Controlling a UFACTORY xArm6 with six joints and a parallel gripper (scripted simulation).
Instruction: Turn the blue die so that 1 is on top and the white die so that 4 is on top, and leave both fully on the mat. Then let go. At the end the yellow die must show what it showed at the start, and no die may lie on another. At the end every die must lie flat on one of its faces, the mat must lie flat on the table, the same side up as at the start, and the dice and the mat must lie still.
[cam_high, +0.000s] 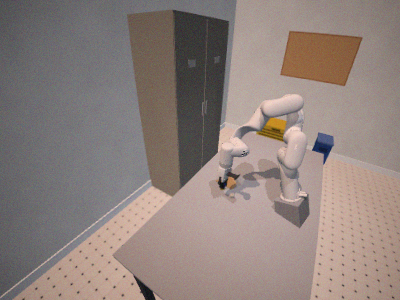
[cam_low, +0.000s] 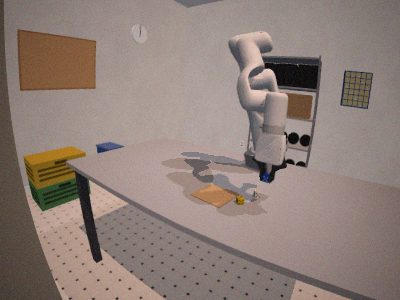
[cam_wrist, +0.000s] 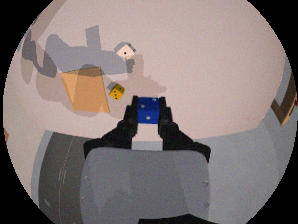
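The tan mat is 180 mm to the right of my hand, 120 mm below it and 40 mm ahead of it. The rest, counted from my hand: blue die: 10 mm below; then yellow die: 110 mm below, 80 mm to the right, 40 mm ahead; then white die: 110 mm below, 50 mm behind, 40 mm to the right.
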